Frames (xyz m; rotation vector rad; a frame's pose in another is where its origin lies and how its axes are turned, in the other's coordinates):
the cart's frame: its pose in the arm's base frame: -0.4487 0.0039 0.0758 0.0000 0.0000 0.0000
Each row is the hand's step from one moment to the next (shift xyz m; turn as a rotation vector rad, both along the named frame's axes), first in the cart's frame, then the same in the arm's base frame.
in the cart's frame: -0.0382 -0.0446 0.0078 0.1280 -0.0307 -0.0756
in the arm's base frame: -0.0382 -0.0446 0.0078 0.1280 -0.0307 -0.0756
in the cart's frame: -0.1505 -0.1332 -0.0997 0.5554 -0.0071 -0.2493
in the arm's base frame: -0.1505 -0.1332 -0.0997 0.5554 -0.0071 -0.2493
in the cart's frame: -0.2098 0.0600 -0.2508 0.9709 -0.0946 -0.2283
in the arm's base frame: -0.2098 0.0600 -0.2508 0.9709 -0.0946 -0.2283
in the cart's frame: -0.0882 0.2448 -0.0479 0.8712 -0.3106 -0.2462
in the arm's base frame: -0.0882 0.2448 -0.0479 0.8712 -0.3106 -0.2462
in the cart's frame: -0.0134 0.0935 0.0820 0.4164 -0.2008 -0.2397
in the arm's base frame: -0.0134 0.0935 0.0820 0.4164 -0.2008 -0.2397
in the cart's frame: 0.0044 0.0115 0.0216 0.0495 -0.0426 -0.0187
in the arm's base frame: 0.0044 0.0115 0.0216 0.0495 -0.0426 -0.0187
